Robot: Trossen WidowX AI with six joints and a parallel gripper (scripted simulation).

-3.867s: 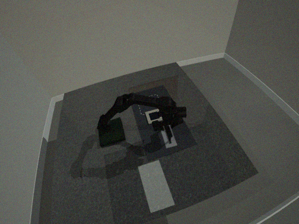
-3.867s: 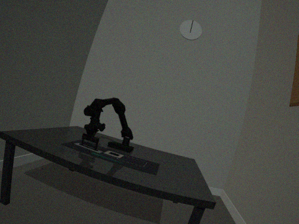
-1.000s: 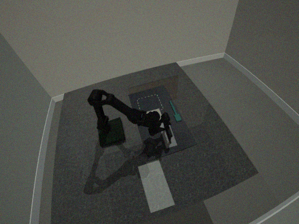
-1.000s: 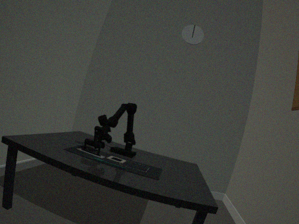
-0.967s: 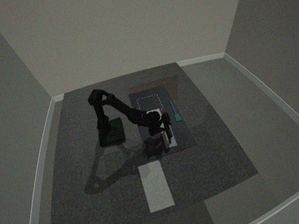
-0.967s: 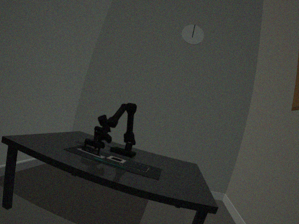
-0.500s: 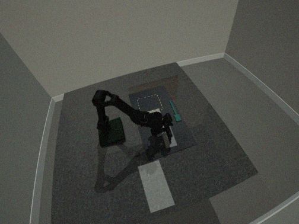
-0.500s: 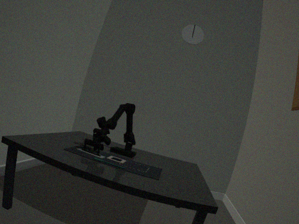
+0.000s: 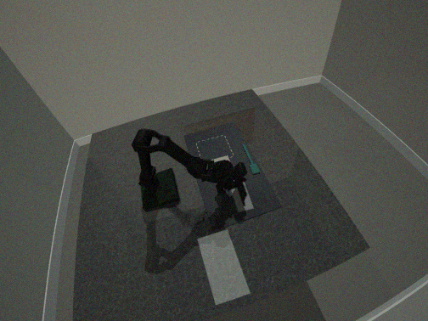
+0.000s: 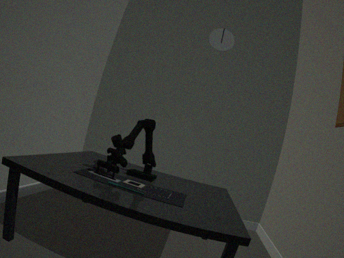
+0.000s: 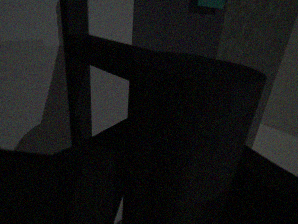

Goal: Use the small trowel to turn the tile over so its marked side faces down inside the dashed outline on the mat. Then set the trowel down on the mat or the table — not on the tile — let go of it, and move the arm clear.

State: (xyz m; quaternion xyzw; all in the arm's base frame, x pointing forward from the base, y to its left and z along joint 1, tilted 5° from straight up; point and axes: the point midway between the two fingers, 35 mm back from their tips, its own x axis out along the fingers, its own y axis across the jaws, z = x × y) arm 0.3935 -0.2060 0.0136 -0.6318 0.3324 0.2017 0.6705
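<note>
Now: gripper tip 50 mm past the tile, 170 mm to the right of it and 40 mm above it. Round my gripper tip: dark mat (20 mm behind, 160 mm to the left, 70 mm below); then thin teal piece (110 mm ahead, 120 mm to the left, 50 mm below).
</note>
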